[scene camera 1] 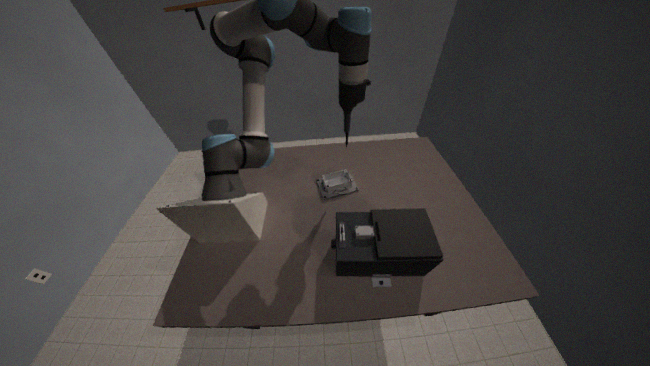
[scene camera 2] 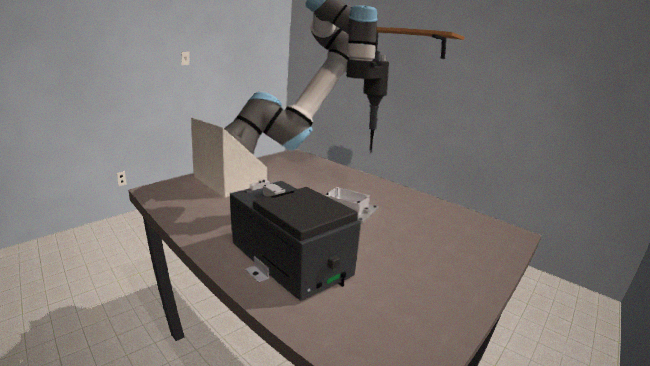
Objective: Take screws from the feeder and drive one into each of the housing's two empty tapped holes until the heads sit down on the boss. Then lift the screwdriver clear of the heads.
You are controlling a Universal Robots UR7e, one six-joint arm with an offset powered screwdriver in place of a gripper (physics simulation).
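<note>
The light grey housing (scene camera 1: pixel 342 189) (scene camera 2: pixel 354 201) is an open box on a flat plate, behind the feeder in scene camera 1 and partly hidden by it in scene camera 2. Its tapped holes are too small to make out. The black screw feeder (scene camera 1: pixel 407 235) (scene camera 2: pixel 267 237) stands on the table, with light metal parts on its top at one end. My screwdriver (scene camera 1: pixel 346 144) (scene camera 2: pixel 371 149) points straight down, its bit tip high above the table and apart from both the housing and the feeder. Whether a screw sits on the tip is too small to tell.
The arm's base stands on a cream wedge-shaped mount (scene camera 1: pixel 225 220) (scene camera 2: pixel 210 157) at the left of the brown table (scene camera 1: pixel 475 270) (scene camera 2: pixel 430 280). A small metal bracket (scene camera 1: pixel 381 281) (scene camera 2: pixel 259 273) is beside the feeder. An orange shelf (scene camera 2: pixel 420 33) is on the back wall.
</note>
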